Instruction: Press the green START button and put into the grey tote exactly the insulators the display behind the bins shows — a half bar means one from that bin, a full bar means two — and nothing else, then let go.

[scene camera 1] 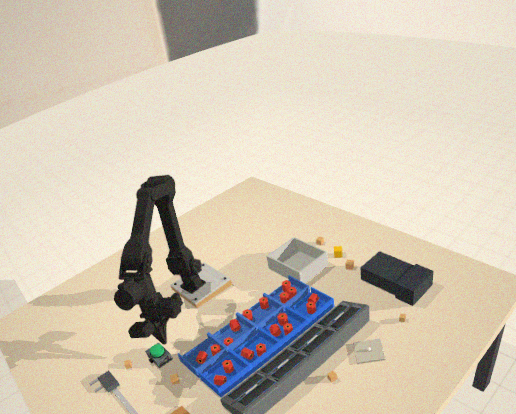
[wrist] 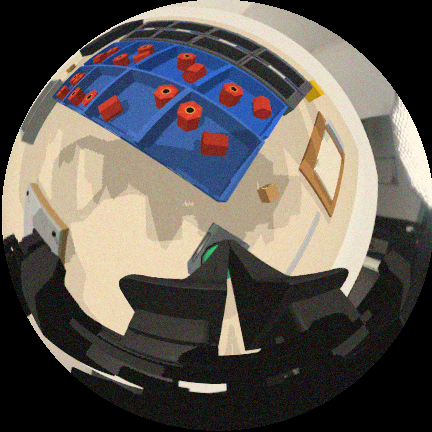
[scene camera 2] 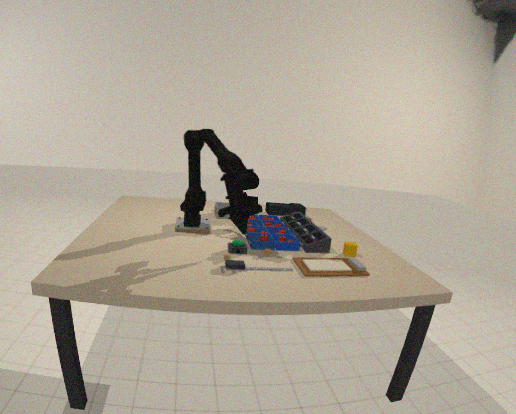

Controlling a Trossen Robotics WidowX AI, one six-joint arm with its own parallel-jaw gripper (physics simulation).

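Note:
The green START button sits on its dark base beside the blue bins. My gripper is shut and empty, its tips pointing down close above the button; in the wrist view they hide part of it. Contact cannot be told. Red insulators lie in the bins. The dark grey display behind them shows pale bars, their lengths hard to read. The grey tote looks empty.
A black box stands past the display's far end. A plug-like tool and a small wooden cube lie near the button. A wooden frame and a yellow block lie farther off.

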